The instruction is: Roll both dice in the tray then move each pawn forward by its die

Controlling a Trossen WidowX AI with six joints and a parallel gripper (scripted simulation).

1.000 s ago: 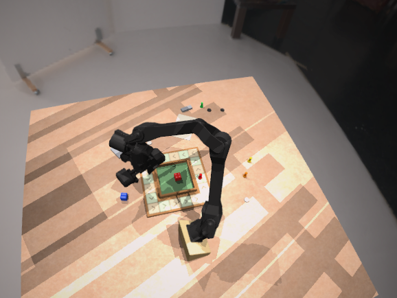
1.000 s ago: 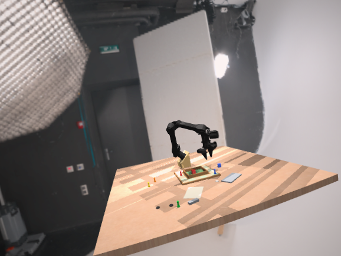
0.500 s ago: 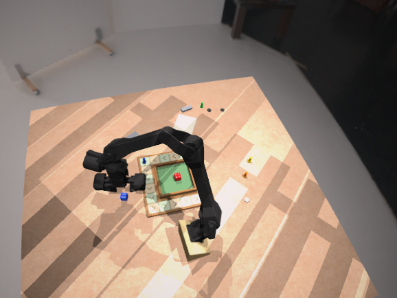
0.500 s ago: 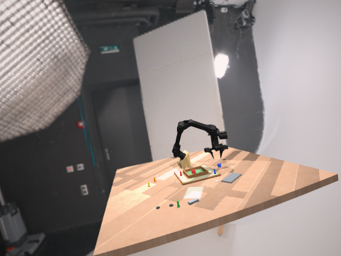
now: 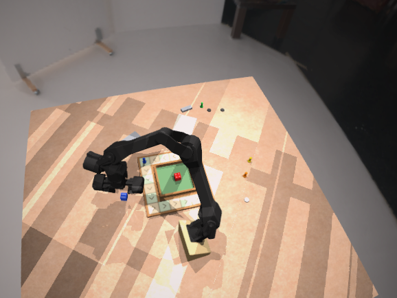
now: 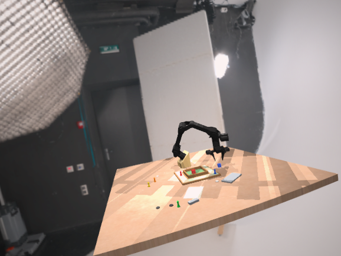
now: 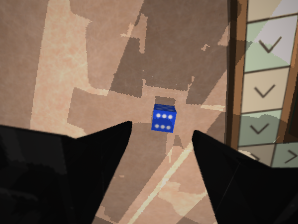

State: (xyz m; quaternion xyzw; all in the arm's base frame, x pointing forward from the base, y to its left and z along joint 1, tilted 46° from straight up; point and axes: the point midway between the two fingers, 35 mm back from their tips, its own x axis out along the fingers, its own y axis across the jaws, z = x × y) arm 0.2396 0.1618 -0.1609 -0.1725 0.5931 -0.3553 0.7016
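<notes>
The red pawn is 33 cm to the right of my gripper tip, 2 cm below it and 1 cm ahead of it. Round my gripper tip: blue pawn 14 cm ahead, 11 cm to the right, 2 cm below; orange pawn 54 cm to the right, 4 cm below, 3 cm behind; grey plate 26 cm ahead, 5 cm to the right, 5 cm below.
</notes>
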